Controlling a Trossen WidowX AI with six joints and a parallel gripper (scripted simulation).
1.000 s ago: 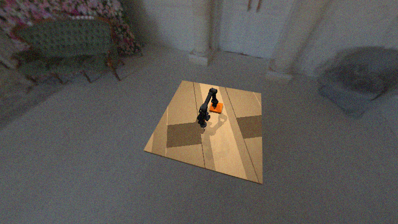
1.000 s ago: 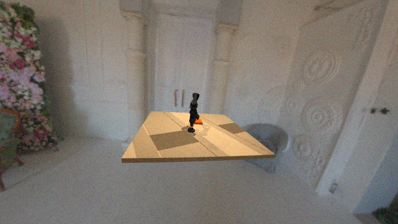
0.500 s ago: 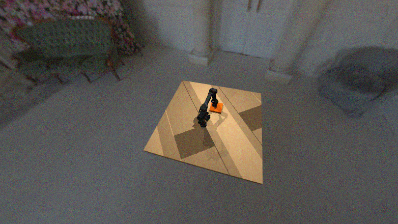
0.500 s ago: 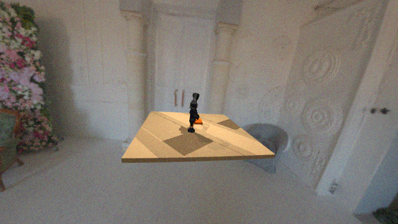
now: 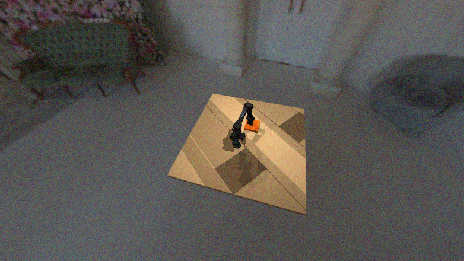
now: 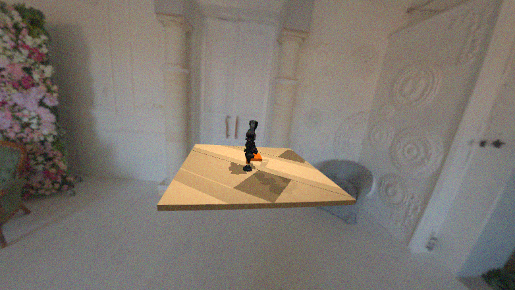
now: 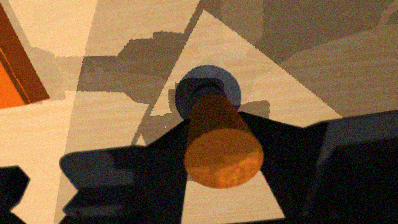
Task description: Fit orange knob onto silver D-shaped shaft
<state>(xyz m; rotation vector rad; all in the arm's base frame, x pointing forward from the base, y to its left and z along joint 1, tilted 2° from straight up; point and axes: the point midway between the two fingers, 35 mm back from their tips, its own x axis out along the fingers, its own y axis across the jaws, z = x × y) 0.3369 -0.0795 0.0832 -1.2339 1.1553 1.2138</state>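
The orange knob lies 3 cm above my gripper tip. From my gripper tip the other things lie so: pedestal with D-shaped shaft (4 cm below).
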